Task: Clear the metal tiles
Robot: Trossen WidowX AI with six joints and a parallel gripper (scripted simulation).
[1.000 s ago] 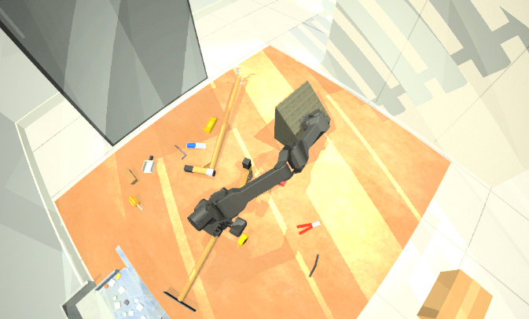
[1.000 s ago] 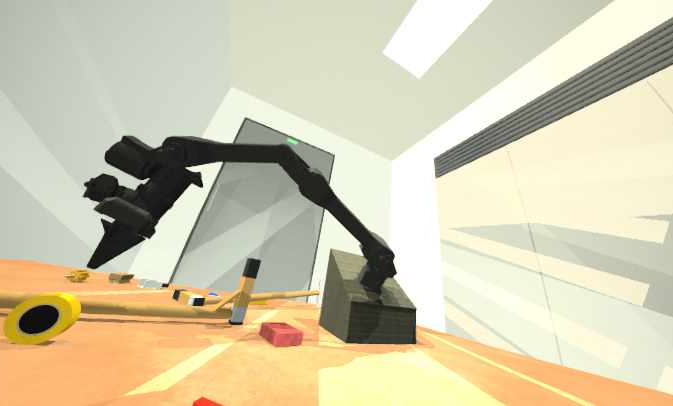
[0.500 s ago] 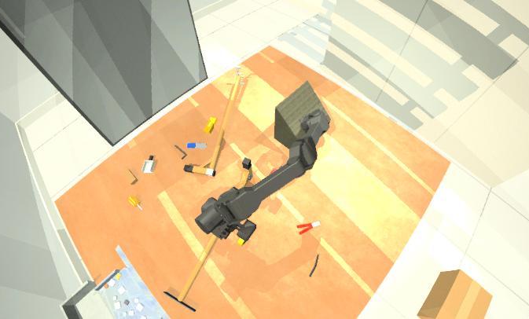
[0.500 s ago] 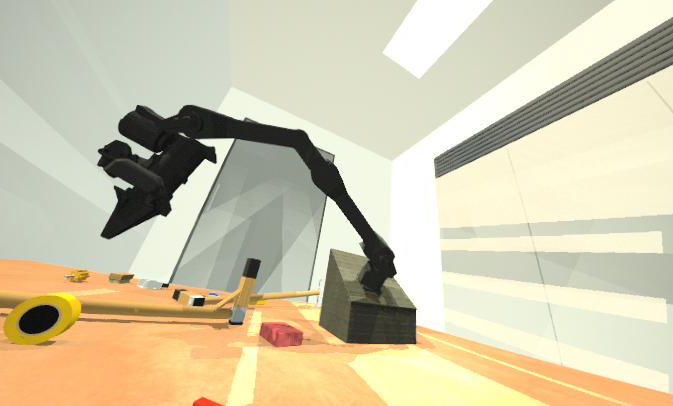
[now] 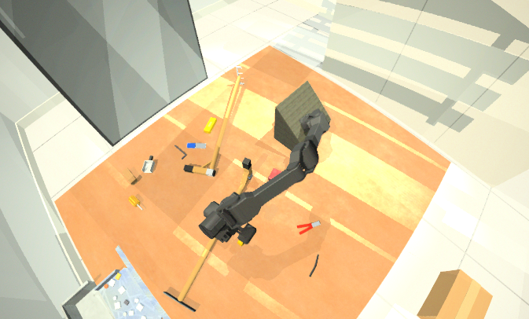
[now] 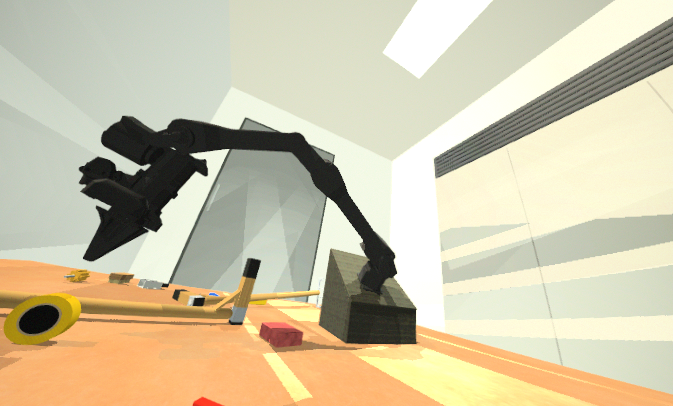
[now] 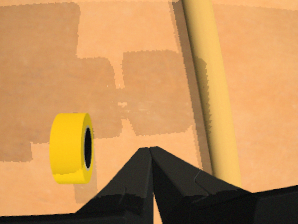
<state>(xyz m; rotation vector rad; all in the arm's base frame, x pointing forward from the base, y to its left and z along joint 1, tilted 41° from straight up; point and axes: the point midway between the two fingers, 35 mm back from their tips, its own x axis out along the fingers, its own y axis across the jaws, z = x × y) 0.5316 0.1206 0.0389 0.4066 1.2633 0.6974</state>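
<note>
The yellow tape roll is 2 cm behind my gripper tip, 4 cm to the left of it and 6 cm below it. From my gripper tip the other things lie so: red clip: 25 cm behind, 19 cm to the left, 9 cm below; then red block: 31 cm behind, 6 cm to the right, 8 cm below; then long scraper: 4 cm ahead, 5 cm to the right, 3 cm below.
</note>
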